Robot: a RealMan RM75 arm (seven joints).
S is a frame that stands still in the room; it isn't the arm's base.
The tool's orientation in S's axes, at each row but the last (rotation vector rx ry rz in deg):
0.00, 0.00, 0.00
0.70, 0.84, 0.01
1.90, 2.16, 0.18
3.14, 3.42, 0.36
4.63, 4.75, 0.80
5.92, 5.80, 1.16
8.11, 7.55, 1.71
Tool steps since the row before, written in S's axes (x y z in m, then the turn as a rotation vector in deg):
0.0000, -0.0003, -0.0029, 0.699, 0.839, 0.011
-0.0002, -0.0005, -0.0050, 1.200, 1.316, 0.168
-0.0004, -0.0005, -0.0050, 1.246, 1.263, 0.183
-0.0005, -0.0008, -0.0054, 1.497, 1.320, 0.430
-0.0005, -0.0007, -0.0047, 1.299, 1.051, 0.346
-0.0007, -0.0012, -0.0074, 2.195, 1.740, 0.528
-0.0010, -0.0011, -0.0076, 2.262, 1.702, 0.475
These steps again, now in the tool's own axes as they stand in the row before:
0.0000, -0.0003, -0.0029, 0.699, 0.839, 0.011
-0.0001, -0.0006, -0.0050, 1.198, 1.318, 0.169
-0.0002, -0.0007, -0.0050, 1.243, 1.265, 0.188
-0.0002, -0.0011, -0.0054, 1.479, 1.335, 0.446
-0.0001, -0.0011, -0.0047, 1.284, 1.062, 0.368
0.0000, -0.0020, -0.0073, 2.175, 1.752, 0.569
-0.0001, -0.0022, -0.0074, 2.247, 1.706, 0.531

